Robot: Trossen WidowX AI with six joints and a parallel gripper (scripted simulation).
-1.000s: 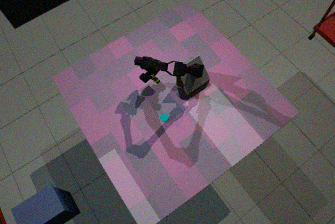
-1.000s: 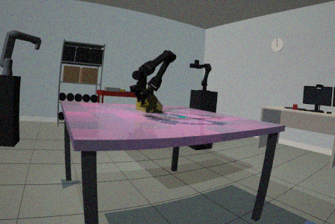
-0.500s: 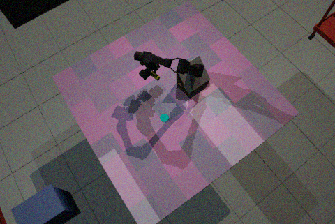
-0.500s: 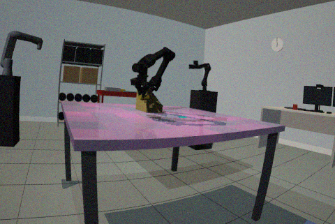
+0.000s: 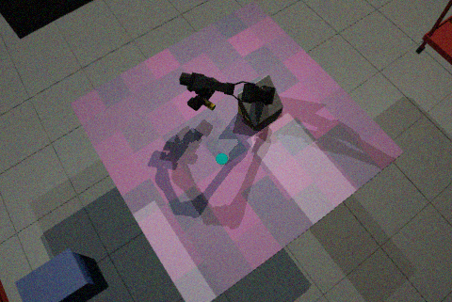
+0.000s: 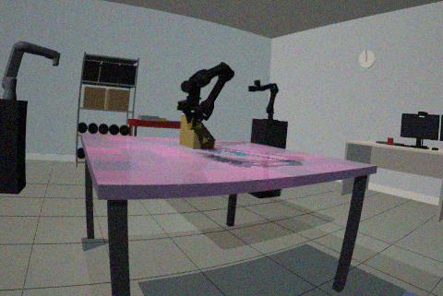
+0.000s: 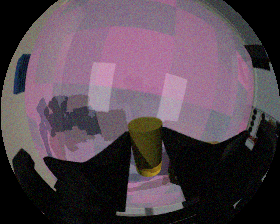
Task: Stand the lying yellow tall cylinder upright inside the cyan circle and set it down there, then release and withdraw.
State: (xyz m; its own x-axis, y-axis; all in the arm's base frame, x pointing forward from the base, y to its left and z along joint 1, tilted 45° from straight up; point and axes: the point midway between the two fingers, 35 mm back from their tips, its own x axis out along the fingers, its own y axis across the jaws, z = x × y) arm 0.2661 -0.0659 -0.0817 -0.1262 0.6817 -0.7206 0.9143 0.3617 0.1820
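Now: the cyan circle 260 mm to the left of my gripper tip, 130 mm below it and 50 mm ahead of it. The rest, counted from my gripper tip: yellow tall cylinder (20 mm to the left, 10 mm behind).
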